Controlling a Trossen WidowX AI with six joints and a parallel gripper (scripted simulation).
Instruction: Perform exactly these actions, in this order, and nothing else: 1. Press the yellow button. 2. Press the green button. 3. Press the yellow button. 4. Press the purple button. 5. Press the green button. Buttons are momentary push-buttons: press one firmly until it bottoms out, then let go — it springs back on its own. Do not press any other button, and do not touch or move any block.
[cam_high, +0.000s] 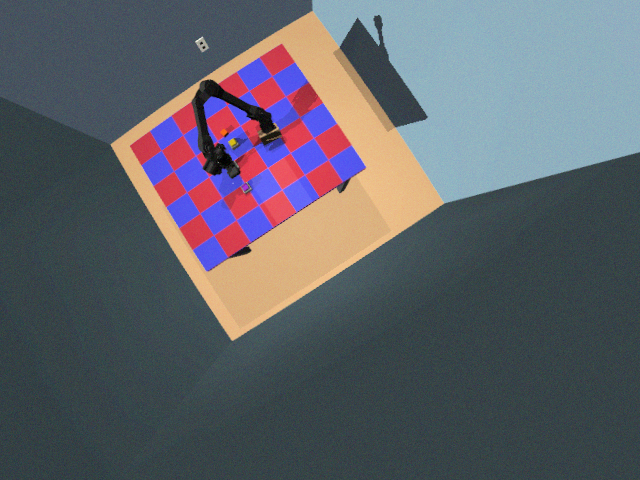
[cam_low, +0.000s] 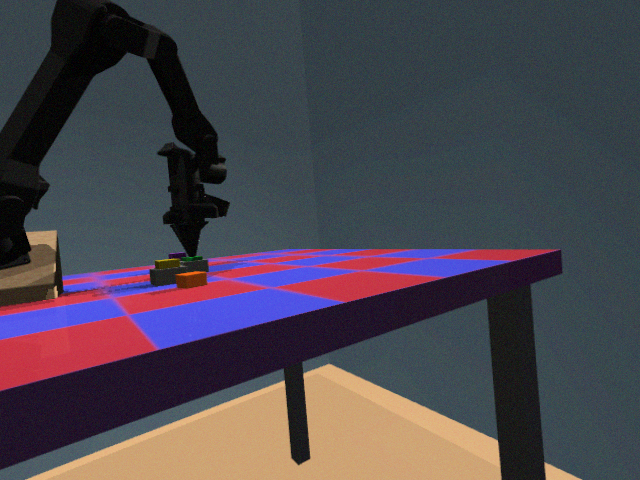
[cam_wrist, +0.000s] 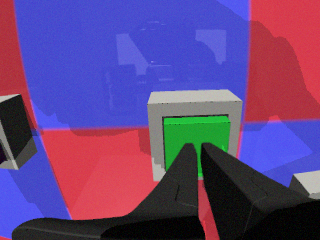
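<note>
My gripper tip is 10 mm above the green button. From my gripper tip the other things lie so: yellow button: 80 mm behind, 110 mm to the right; then orange block: 70 mm behind, 200 mm to the right, 20 mm below; then purple button: 10 mm ahead, 140 mm to the left.
</note>
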